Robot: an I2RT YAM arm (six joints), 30 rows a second.
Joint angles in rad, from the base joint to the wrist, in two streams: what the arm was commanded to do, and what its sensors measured. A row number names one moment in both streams.
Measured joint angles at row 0: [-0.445 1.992 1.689 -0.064 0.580 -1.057]
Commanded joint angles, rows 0 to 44: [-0.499 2.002 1.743 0.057 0.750 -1.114]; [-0.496 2.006 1.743 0.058 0.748 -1.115]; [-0.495 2.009 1.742 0.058 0.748 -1.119]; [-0.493 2.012 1.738 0.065 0.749 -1.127]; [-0.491 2.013 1.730 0.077 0.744 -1.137]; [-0.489 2.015 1.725 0.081 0.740 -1.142]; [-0.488 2.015 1.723 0.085 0.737 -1.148]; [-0.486 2.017 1.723 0.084 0.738 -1.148]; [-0.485 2.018 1.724 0.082 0.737 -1.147]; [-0.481 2.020 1.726 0.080 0.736 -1.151]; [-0.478 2.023 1.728 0.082 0.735 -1.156]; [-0.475 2.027 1.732 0.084 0.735 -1.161]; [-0.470 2.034 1.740 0.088 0.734 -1.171]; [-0.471 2.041 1.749 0.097 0.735 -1.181]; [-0.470 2.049 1.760 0.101 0.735 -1.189]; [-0.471 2.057 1.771 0.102 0.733 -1.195]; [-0.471 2.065 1.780 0.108 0.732 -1.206]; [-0.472 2.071 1.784 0.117 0.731 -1.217]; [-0.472 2.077 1.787 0.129 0.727 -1.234]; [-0.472 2.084 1.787 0.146 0.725 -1.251]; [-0.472 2.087 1.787 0.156 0.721 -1.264]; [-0.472 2.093 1.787 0.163 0.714 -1.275]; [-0.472 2.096 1.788 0.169 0.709 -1.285]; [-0.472 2.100 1.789 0.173 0.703 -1.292]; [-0.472 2.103 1.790 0.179 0.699 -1.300]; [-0.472 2.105 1.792 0.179 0.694 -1.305]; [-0.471 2.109 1.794 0.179 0.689 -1.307]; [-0.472 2.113 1.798 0.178 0.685 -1.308]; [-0.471 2.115 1.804 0.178 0.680 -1.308]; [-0.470 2.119 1.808 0.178 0.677 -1.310]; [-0.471 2.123 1.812 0.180 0.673 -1.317]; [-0.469 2.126 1.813 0.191 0.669 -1.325]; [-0.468 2.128 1.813 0.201 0.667 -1.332]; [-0.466 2.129 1.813 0.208 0.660 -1.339]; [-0.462 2.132 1.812 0.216 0.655 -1.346]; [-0.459 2.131 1.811 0.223 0.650 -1.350]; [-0.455 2.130 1.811 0.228 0.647 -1.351]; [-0.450 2.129 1.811 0.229 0.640 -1.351]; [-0.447 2.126 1.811 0.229 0.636 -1.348]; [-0.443 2.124 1.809 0.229 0.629 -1.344]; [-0.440 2.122 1.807 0.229 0.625 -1.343]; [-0.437 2.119 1.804 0.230 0.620 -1.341]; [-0.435 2.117 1.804 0.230 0.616 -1.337]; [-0.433 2.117 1.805 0.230 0.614 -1.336]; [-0.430 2.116 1.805 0.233 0.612 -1.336]
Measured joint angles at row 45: [-0.417 2.119 1.776 0.153 0.572 -1.306]
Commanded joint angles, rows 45 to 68: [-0.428 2.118 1.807 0.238 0.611 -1.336]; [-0.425 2.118 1.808 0.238 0.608 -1.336]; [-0.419 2.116 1.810 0.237 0.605 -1.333]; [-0.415 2.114 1.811 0.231 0.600 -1.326]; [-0.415 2.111 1.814 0.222 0.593 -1.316]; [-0.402 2.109 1.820 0.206 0.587 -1.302]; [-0.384 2.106 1.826 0.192 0.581 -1.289]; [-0.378 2.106 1.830 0.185 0.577 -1.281]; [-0.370 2.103 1.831 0.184 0.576 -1.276]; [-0.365 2.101 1.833 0.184 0.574 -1.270]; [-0.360 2.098 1.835 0.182 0.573 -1.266]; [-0.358 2.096 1.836 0.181 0.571 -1.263]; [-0.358 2.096 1.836 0.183 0.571 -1.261]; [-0.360 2.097 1.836 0.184 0.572 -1.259]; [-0.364 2.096 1.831 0.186 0.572 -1.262]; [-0.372 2.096 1.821 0.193 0.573 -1.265]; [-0.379 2.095 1.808 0.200 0.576 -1.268]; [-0.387 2.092 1.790 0.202 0.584 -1.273]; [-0.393 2.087 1.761 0.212 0.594 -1.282]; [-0.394 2.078 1.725 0.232 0.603 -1.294]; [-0.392 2.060 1.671 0.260 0.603 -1.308]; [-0.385 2.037 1.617 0.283 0.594 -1.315]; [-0.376 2.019 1.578 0.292 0.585 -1.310]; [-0.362 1.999 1.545 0.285 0.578 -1.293]
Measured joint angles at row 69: [-0.389 2.057 1.619 0.233 0.582 -1.283]
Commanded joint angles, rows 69 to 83: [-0.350 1.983 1.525 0.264 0.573 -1.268]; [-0.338 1.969 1.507 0.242 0.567 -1.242]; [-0.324 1.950 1.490 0.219 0.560 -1.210]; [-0.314 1.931 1.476 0.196 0.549 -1.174]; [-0.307 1.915 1.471 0.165 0.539 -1.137]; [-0.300 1.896 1.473 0.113 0.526 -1.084]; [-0.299 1.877 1.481 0.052 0.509 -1.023]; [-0.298 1.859 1.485 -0.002 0.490 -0.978]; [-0.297 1.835 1.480 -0.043 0.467 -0.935]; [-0.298 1.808 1.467 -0.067 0.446 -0.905]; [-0.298 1.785 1.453 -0.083 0.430 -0.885]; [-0.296 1.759 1.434 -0.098 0.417 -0.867]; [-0.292 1.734 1.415 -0.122 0.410 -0.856]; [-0.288 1.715 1.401 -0.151 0.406 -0.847]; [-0.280 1.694 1.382 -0.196 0.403 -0.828]
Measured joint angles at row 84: [-0.291 1.743 1.425 -0.061 0.458 -0.937]
